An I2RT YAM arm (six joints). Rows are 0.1 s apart.
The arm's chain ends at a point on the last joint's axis. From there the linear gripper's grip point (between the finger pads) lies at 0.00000 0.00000 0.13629 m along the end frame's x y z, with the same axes.
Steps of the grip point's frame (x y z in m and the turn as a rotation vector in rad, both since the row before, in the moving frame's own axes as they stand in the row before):
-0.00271 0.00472 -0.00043 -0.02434 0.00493 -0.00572
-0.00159 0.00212 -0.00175 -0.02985 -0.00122 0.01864
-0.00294 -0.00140 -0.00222 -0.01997 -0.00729 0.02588
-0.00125 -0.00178 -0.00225 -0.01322 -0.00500 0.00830
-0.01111 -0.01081 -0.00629 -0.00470 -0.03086 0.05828
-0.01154 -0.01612 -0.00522 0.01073 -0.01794 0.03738
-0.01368 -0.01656 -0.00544 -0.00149 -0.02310 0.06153
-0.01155 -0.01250 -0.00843 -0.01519 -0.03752 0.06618
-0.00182 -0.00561 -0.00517 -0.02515 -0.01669 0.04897
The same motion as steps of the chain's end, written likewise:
-0.00339 0.00140 -0.00039 -0.02434 0.00493 -0.00572
-0.00139 -0.00195 -0.00169 -0.02985 -0.00122 0.01864
-0.00191 -0.00411 -0.00219 -0.01997 -0.00729 0.02588
-0.00056 -0.00358 -0.00224 -0.01322 -0.00500 0.00830
-0.00689 -0.01133 -0.00622 -0.00470 -0.03086 0.05828
-0.00912 -0.01461 -0.00519 0.01073 -0.01794 0.03738
-0.01053 -0.01667 -0.00540 -0.00149 -0.02310 0.06153
-0.00637 -0.01440 -0.00832 -0.01519 -0.03752 0.06618
0.00054 -0.00898 -0.00511 -0.02515 -0.01669 0.04897

